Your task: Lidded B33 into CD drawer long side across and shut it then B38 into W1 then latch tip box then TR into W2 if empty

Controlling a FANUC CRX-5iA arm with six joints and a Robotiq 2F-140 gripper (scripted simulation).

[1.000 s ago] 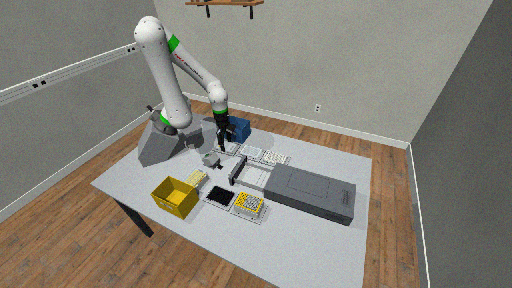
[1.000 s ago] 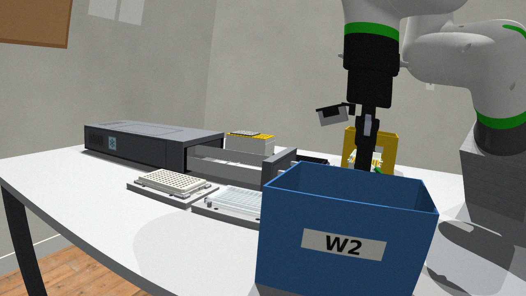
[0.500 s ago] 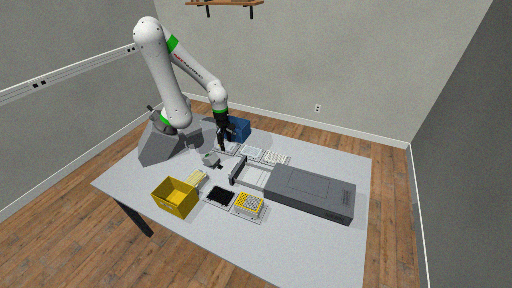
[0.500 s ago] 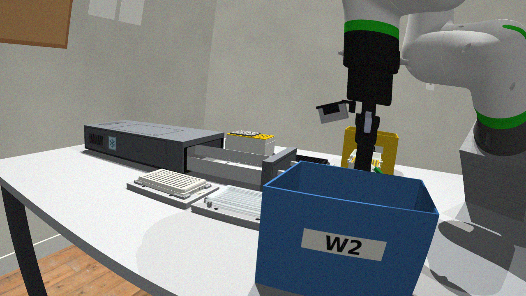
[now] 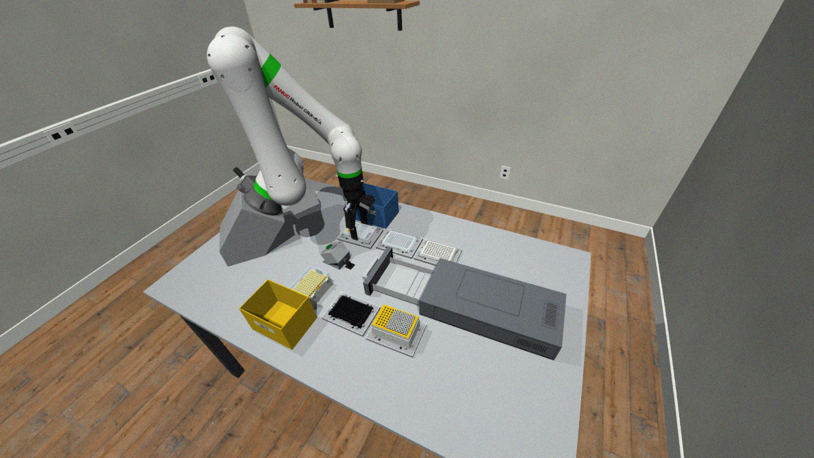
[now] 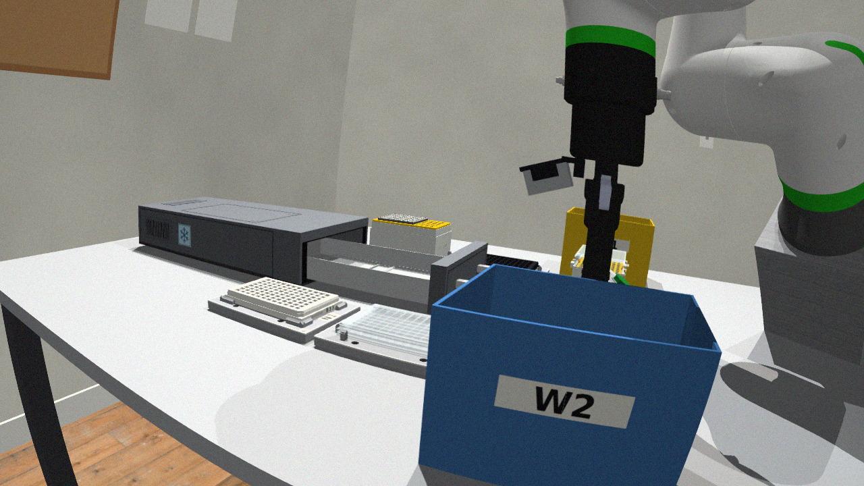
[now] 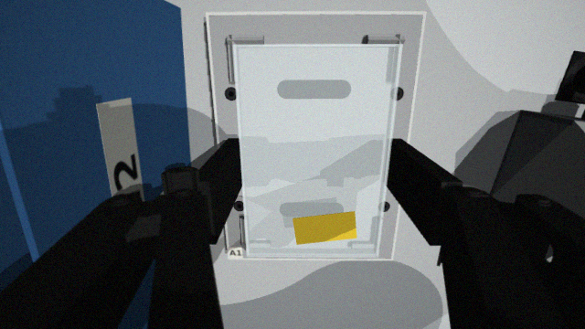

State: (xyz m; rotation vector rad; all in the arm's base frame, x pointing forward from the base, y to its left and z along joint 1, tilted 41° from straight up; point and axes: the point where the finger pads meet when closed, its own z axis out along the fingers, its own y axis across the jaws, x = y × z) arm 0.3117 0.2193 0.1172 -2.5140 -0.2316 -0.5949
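My hand is 34 cm short of the white assay plate, 11 cm to the right of it and 3 cm above it. Also, from my hand: clear plate lid: 2 cm below; DONE key box: 16 cm to the right, 3 cm ahead; blue bin W2: 14 cm to the left, 4 cm behind, 1 cm below.
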